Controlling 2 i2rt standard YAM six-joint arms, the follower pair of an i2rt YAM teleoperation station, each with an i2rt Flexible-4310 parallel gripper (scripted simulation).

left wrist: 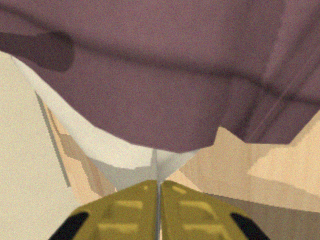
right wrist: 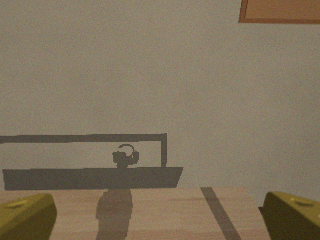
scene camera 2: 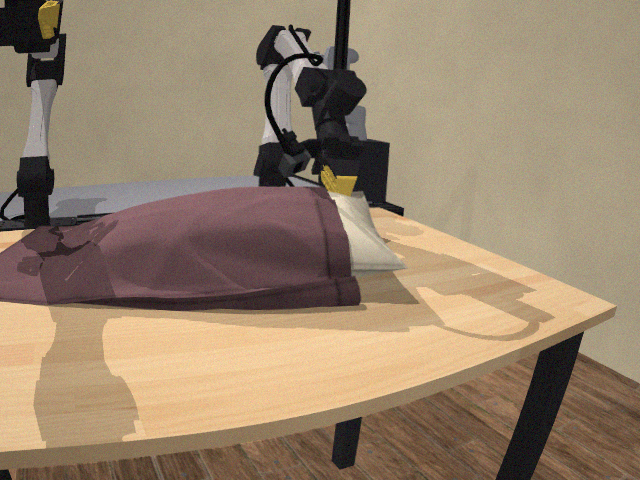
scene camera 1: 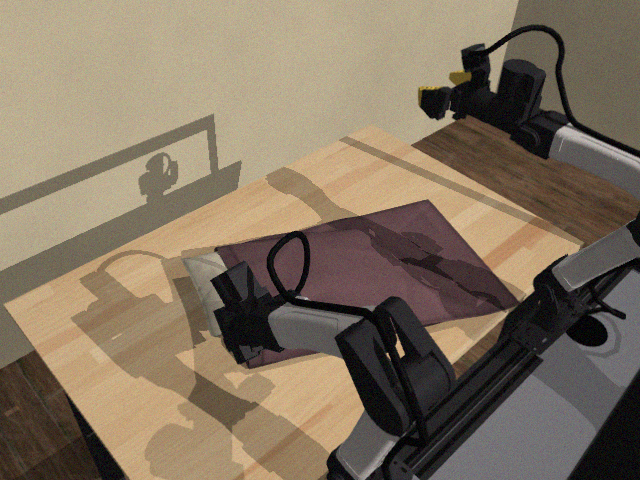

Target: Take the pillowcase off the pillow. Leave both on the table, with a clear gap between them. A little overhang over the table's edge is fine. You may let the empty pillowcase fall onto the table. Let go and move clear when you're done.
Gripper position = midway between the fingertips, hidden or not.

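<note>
Scene camera 2 gives me my left gripper (scene camera 2: 344, 199) and a cream pillow (scene camera 2: 369, 254). In scene camera 1 I find the pillow (scene camera 1: 202, 268) again, this time with my right gripper (scene camera 1: 434, 82) as well as my left gripper (scene camera 1: 230, 331). The left wrist view has my left gripper (left wrist: 158, 189) in it, while in the right wrist view I see my right gripper (right wrist: 159, 202).
</note>
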